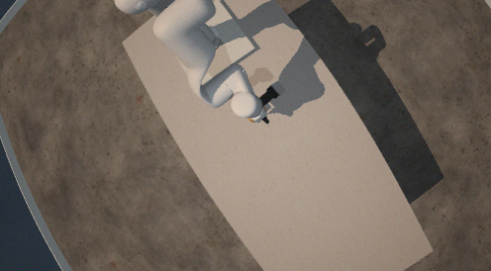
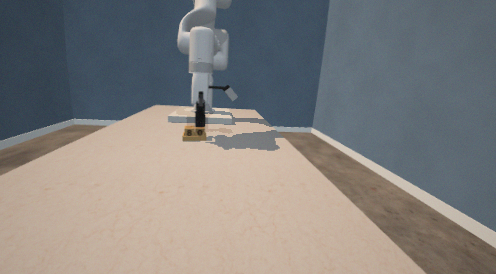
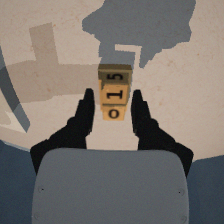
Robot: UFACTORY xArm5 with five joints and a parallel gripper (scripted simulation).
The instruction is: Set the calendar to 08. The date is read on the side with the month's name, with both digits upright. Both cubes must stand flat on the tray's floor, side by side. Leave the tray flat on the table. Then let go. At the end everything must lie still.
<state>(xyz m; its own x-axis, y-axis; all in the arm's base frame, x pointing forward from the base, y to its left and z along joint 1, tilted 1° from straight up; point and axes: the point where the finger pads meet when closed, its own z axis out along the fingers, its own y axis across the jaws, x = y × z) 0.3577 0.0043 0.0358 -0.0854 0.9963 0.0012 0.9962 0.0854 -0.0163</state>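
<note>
The wooden calendar tray lies 20 mm to the right of my hand and 60 mm below it.
</note>
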